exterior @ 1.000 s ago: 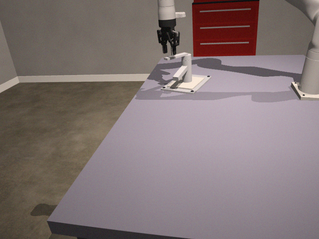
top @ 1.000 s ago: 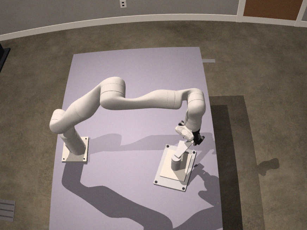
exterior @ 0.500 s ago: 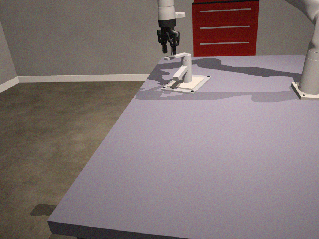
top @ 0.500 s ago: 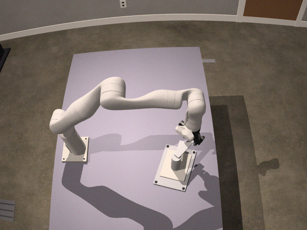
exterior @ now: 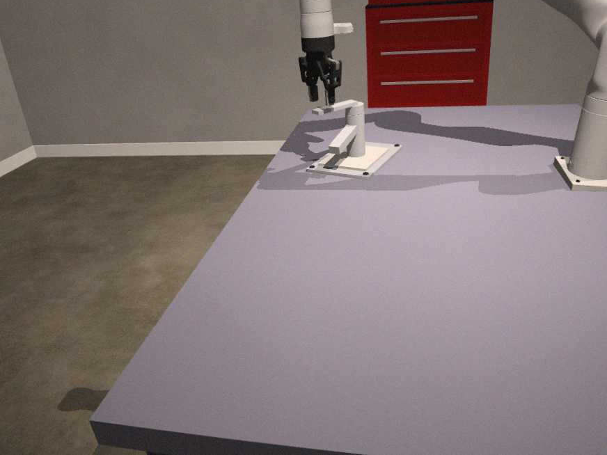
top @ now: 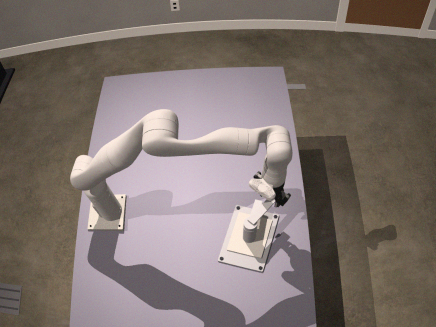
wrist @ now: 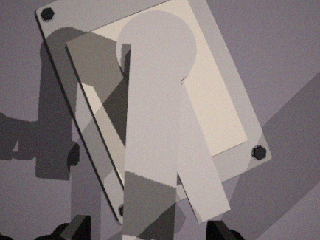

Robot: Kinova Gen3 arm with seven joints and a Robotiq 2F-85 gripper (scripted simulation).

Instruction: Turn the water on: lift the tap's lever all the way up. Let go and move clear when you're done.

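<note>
Now: the flat lever 3 cm behind my hand, 3 cm to the right of it and 3 cm below it. The rest, counted from my hand: tap (5 cm behind, 5 cm to the right, 9 cm below).
</note>
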